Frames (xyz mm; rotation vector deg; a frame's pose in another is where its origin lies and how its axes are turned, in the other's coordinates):
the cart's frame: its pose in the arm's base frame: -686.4 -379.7 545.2 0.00 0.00 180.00
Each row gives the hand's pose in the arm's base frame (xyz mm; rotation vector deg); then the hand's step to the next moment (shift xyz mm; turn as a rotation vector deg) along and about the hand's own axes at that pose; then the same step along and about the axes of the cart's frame.
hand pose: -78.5 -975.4 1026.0 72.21 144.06 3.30
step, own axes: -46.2 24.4 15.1 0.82 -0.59 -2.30
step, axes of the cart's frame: -49.2 23.1 2.6 1.62 -0.54 1.85
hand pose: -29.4 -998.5 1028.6 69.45 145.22 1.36
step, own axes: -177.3 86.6 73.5 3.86 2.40 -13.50
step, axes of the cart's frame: -190.9 88.7 -5.1 4.51 -6.16 12.03
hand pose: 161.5 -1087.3 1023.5 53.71 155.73 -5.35
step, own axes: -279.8 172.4 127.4 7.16 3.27 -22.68
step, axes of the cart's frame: -346.3 49.4 -43.3 8.55 -10.15 20.00
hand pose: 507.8 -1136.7 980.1 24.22 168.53 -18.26
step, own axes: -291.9 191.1 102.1 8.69 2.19 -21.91
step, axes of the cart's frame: -345.1 -79.6 -81.8 10.23 -9.36 19.19
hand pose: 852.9 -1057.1 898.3 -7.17 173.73 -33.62
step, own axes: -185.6 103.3 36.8 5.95 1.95 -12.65
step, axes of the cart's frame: -179.9 -98.4 -66.4 6.88 -5.96 10.79
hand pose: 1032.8 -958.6 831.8 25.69 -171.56 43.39
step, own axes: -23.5 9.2 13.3 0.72 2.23 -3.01
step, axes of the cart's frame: -20.6 -7.9 -18.1 1.47 -3.09 1.69
